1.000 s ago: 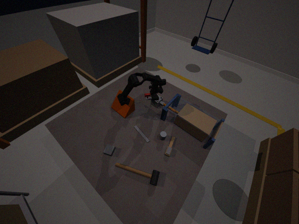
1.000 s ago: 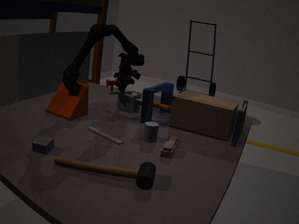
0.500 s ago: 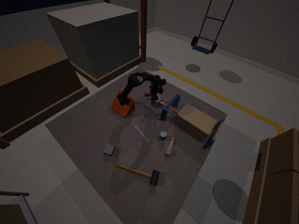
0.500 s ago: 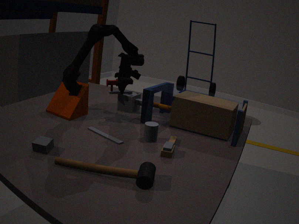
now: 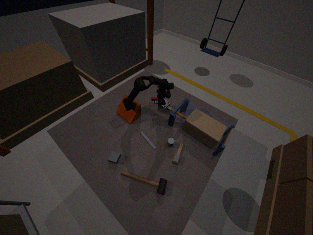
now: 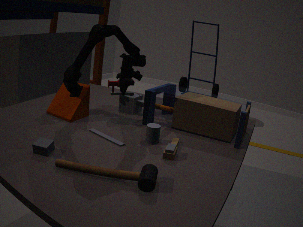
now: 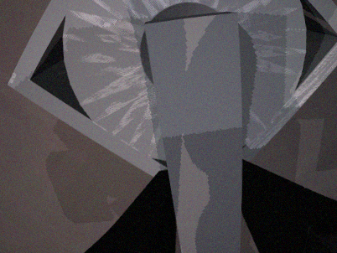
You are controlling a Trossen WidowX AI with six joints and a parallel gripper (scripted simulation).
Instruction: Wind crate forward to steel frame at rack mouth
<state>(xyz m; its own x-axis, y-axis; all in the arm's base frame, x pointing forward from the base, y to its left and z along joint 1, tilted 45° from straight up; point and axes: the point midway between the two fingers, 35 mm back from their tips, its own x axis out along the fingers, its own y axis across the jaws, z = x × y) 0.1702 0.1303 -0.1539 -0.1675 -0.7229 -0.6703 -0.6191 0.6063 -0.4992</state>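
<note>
My gripper tip is 4 cm past the red knob, 3 cm to the left of it and 5 cm below it. From my gripper tip the other things lie so: flat grey bar 11 cm ahead, 36 cm to the right, 9 cm below; grey winch 2 cm ahead, 2 cm to the left, 6 cm below; small wooden tool 39 cm ahead, 32 cm to the right, 7 cm below.
</note>
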